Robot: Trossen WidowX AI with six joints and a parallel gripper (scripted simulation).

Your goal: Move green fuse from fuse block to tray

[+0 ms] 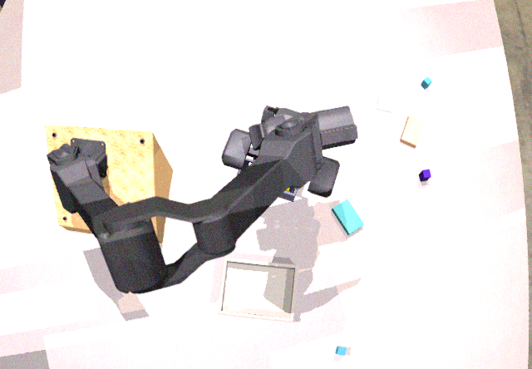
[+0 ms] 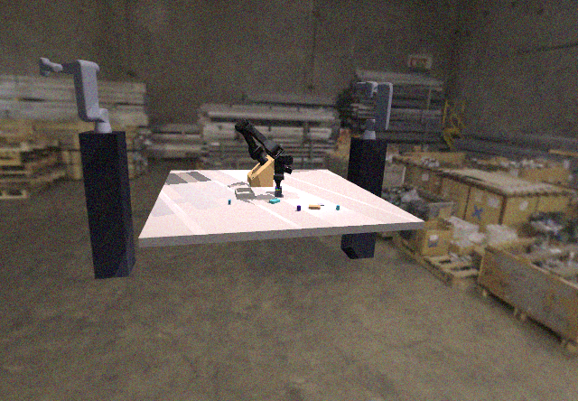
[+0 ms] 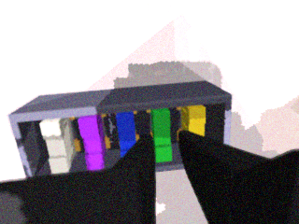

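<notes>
My gripper tip is 2 cm above the green fuse. Also, from my gripper tip: pale tile (20 cm ahead, 20 cm to the left, 4 cm below); then shallow grey tray (1 cm behind, 20 cm to the right, 4 cm below); then cyan slab (13 cm ahead, 5 cm to the right, 4 cm below).
</notes>
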